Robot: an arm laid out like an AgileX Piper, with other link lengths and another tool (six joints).
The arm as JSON. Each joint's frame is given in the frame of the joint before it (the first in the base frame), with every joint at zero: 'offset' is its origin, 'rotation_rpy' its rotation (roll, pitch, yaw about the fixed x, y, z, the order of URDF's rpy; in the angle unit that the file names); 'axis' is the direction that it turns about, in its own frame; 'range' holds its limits. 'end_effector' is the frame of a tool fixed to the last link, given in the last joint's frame.
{
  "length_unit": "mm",
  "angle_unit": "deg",
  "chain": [
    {
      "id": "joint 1",
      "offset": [
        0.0,
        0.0,
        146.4
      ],
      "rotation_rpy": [
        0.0,
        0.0,
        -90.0
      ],
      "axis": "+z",
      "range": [
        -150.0,
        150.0
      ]
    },
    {
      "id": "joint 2",
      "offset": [
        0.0,
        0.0,
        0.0
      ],
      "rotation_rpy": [
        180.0,
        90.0,
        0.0
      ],
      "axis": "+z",
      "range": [
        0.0,
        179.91
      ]
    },
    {
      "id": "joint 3",
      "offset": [
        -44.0,
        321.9,
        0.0
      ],
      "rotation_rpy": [
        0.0,
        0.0,
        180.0
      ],
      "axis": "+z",
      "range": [
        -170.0,
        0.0
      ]
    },
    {
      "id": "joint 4",
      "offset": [
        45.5,
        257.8,
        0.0
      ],
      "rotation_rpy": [
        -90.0,
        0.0,
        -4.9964
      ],
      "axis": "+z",
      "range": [
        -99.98,
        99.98
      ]
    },
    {
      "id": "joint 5",
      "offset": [
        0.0,
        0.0,
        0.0
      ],
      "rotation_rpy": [
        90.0,
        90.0,
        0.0
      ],
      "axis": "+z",
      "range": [
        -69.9,
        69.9
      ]
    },
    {
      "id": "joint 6",
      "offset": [
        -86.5,
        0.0,
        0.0
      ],
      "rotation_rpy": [
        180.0,
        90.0,
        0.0
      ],
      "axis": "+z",
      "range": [
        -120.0,
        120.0
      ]
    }
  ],
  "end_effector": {
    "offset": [
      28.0,
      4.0,
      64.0
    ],
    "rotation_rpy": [
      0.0,
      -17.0,
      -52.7
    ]
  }
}
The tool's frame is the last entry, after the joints.
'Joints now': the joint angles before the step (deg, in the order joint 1, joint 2, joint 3, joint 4, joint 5, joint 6). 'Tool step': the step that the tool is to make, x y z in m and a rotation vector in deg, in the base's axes. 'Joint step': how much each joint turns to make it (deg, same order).
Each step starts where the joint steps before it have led.
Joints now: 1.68, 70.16, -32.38, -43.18, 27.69, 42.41
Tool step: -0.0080, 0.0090, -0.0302, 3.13, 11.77, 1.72
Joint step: 0.01, 4.40, -0.05, 14.29, 3.96, -14.27
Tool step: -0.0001, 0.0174, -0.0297, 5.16, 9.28, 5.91
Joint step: -0.01, 5.29, 0.00, 14.67, 0.64, -16.80
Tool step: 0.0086, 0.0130, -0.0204, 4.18, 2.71, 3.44
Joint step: 0.00, 4.60, -0.11, 9.05, -2.80, -9.83
